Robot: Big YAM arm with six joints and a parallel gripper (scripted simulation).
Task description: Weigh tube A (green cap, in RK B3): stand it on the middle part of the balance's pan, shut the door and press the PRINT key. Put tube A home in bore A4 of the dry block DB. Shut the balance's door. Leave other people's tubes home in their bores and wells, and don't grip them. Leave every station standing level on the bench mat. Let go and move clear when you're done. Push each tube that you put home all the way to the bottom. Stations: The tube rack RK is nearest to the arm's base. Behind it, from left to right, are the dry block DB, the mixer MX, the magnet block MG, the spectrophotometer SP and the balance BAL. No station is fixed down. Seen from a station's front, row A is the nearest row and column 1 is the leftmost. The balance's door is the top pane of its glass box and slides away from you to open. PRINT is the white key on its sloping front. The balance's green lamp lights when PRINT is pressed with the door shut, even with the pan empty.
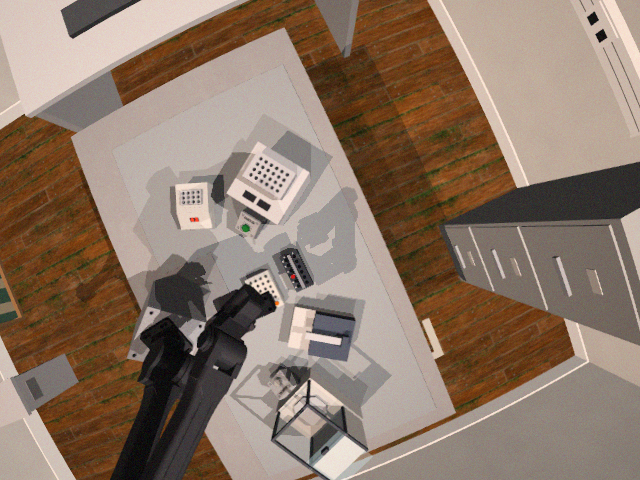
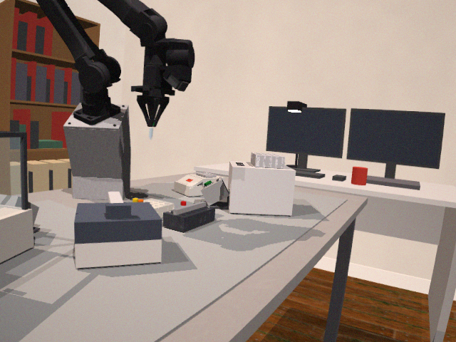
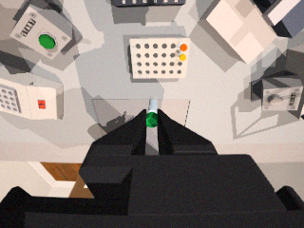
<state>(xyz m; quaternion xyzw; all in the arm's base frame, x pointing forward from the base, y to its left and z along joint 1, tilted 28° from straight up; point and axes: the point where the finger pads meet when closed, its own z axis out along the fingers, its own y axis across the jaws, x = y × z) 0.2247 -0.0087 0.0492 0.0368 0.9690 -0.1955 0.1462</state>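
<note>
The pale pan is 80 mm behind my hand, 440 mm to the right of it and 160 mm below it. The rest, counted from my hand: spectrophotometer (100 mm ahead, 230 mm to the right, 170 mm below); black magnet block (140 mm ahead, 10 mm to the right, 220 mm below); tube rack (20 mm to the right, 220 mm below).
</note>
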